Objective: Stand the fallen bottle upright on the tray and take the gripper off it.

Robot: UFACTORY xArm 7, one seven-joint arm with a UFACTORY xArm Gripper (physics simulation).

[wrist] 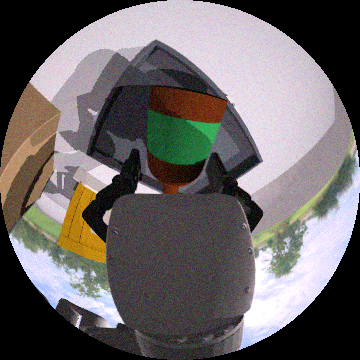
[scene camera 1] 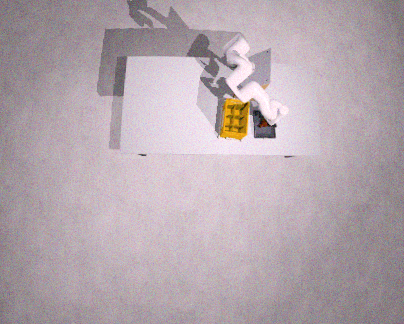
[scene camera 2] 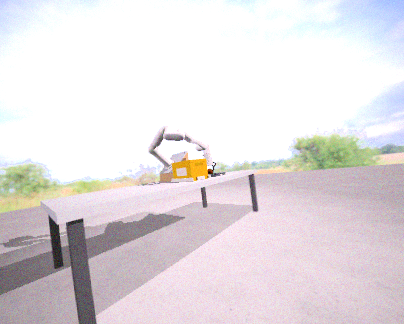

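Pixels of known places: gripper, fingertip midpoint: [wrist: 174,158] [scene camera 1: 266,121]; arm's base, link origin: [scene camera 2: 170,165].
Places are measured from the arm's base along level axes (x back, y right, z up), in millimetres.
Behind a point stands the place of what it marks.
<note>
The brown bottle with a green band [scene camera 1: 264,123] @[y -160, x -421, z -108 mm] [scene camera 2: 210,171] @[y -163, x -432, z -122 mm] [wrist: 182,137] @[y -218, x -375, z -94 mm] lies on its side in the dark grey tray [scene camera 1: 265,134] @[y -193, x -503, z -168 mm] [wrist: 120,117] @[y -165, x -315, z -168 mm]. In the wrist view its base points away from the gripper and its neck points toward the gripper's body, which partly hides the neck. My gripper [wrist: 174,158] @[y -183, x -400, z -123 mm] is open, with one finger on each side of the bottle near its shoulder and nothing gripped. In scene camera 1 the arm covers the gripper and part of the tray.
A yellow crate with compartments [scene camera 1: 247,120] @[y 28, x -436, z -7 mm] [scene camera 2: 190,170] @[y 223, x -526, z -85 mm] [wrist: 80,225] @[y 12, x -324, z -58 mm] stands beside the tray. A cardboard box [scene camera 2: 165,177] @[y 77, x 11, z -131 mm] [wrist: 30,132] stands behind the crate, near the arm's base. All stand on the white table [scene camera 1: 160,105] @[y 738, x -254, z -173 mm] [scene camera 2: 125,194] @[y 753, x -510, z -173 mm], whose front edge is near the tray.
</note>
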